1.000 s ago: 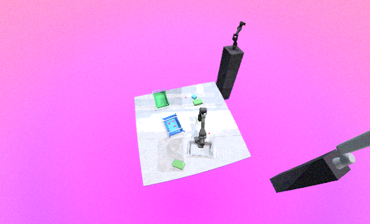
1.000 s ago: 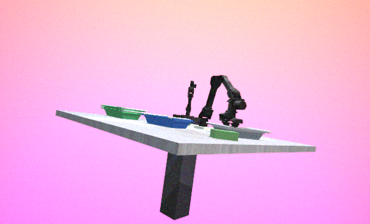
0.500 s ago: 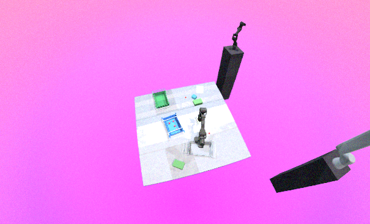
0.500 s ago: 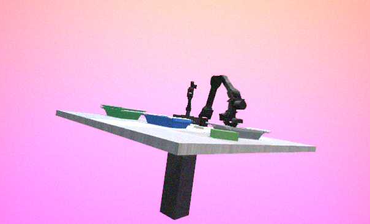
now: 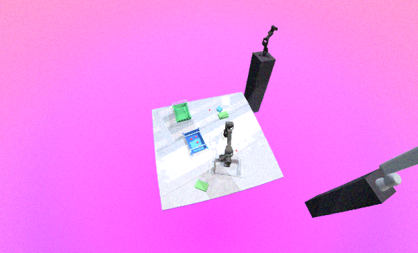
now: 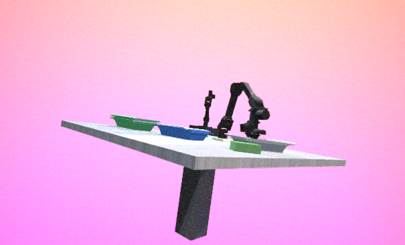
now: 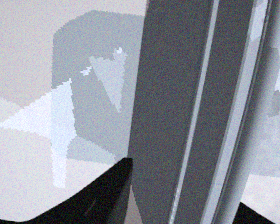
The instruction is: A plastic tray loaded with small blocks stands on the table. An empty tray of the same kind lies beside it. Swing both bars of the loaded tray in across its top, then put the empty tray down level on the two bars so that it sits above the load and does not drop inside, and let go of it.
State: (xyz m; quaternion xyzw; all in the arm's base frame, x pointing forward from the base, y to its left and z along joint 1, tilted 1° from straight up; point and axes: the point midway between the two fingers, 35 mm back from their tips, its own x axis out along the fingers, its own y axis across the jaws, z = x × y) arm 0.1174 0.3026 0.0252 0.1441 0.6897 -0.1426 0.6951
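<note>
Now: gripper tip 70 mm to the right of the grey tray, 30 mm below it and 30 mm short of it. From my gripper tip the other things lie so: white block (820 mm to the right, 310 mm behind, 10 mm below); cyan block (690 mm to the right, 170 mm behind, 10 mm above).
</note>
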